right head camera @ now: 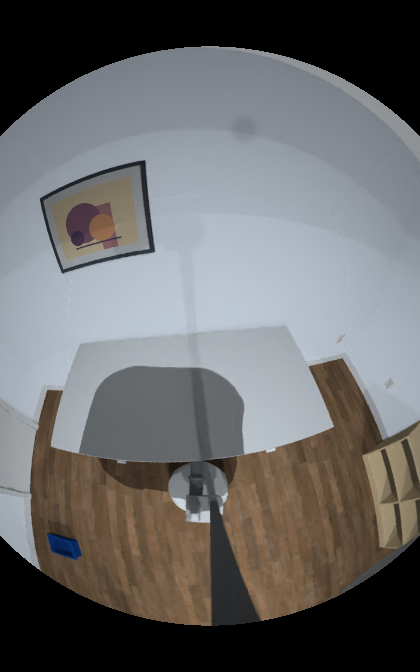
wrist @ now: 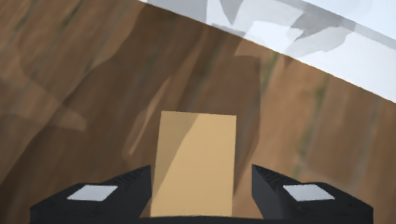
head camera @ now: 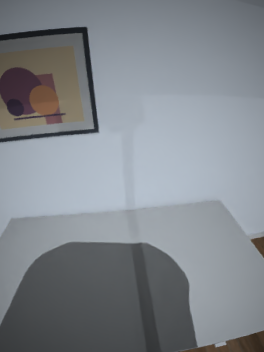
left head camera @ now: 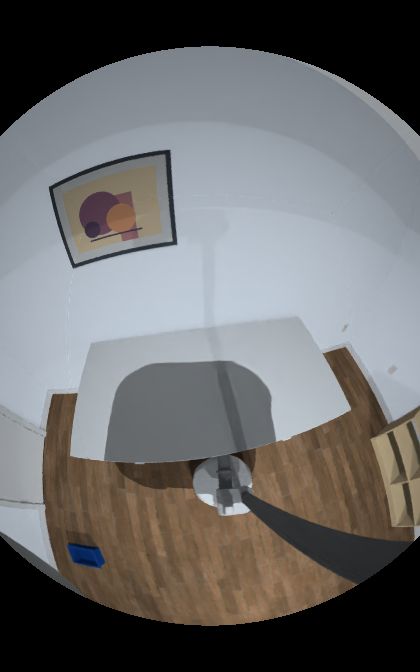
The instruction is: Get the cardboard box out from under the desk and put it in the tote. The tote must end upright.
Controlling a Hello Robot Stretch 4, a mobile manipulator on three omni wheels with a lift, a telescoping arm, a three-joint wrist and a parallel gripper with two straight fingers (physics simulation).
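Places are measured from the robot's base along level axes (x ahead, y up, z right), in centimetres.
Pixels of known places: gripper, between the fingertips: [wrist: 201, 180].
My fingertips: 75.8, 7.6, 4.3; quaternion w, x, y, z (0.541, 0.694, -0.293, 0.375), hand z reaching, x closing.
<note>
Behind a point stands the place of what it marks, as x, y, z.
The cardboard box [wrist: 200, 162] @(76.9, 3.8, 3.5) is a tan block on the wood floor in the wrist view, at the lower middle. My gripper [wrist: 201, 180] @(75.8, 7.6, 4.3) is open, with one finger on each side of the box. A narrow gap shows at the right finger; the box's left edge is close to the left finger. The box's lower end is hidden behind the gripper body. The desk [head camera: 220, 270] @(48.5, 69.3, 41.7) [left head camera: 310, 395] @(39.2, 69.3, 47.0) [right head camera: 285, 400] has a light top and hides what is under it in the head views. The blue tote [left head camera: 86, 555] @(-99.8, -2.4, -118.9) [right head camera: 64, 546] stands upright on the floor at the lower left.
My round white base [left head camera: 204, 485] @(-2.5, 18.7, -12.2) [right head camera: 180, 487] is at the desk's front edge. A tan cubby shelf [left head camera: 381, 465] @(-35.7, 1.4, 160.2) [right head camera: 372, 477] stands at the right. A framed picture [head camera: 50, 95] @(88.5, 144.4, -38.5) [left head camera: 120, 210] @(88.1, 145.5, -41.3) [right head camera: 102, 220] hangs on the wall behind the desk. A white wall or skirting [wrist: 370, 75] @(97.6, 0.6, 16.3) crosses the wrist view's upper right.
</note>
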